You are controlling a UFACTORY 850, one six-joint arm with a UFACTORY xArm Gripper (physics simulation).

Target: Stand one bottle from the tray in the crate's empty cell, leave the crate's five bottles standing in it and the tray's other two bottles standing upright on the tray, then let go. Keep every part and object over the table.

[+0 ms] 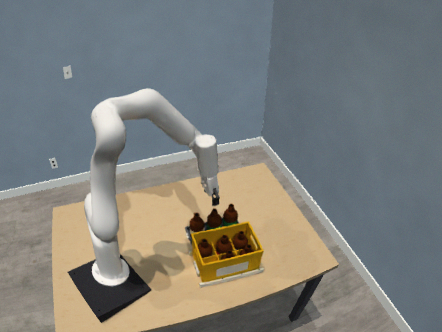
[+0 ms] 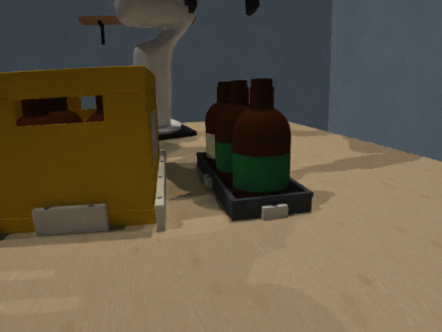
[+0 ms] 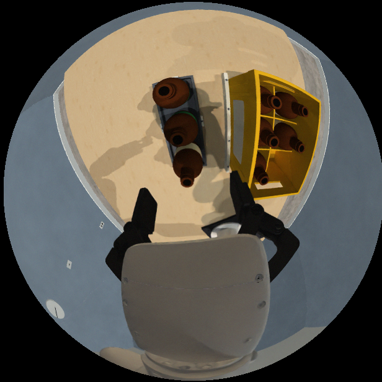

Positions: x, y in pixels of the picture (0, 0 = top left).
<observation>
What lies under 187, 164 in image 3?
A cream-labelled bottle.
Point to a green-labelled bottle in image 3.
At 168, 93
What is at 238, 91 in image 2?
A green-labelled bottle.
</observation>
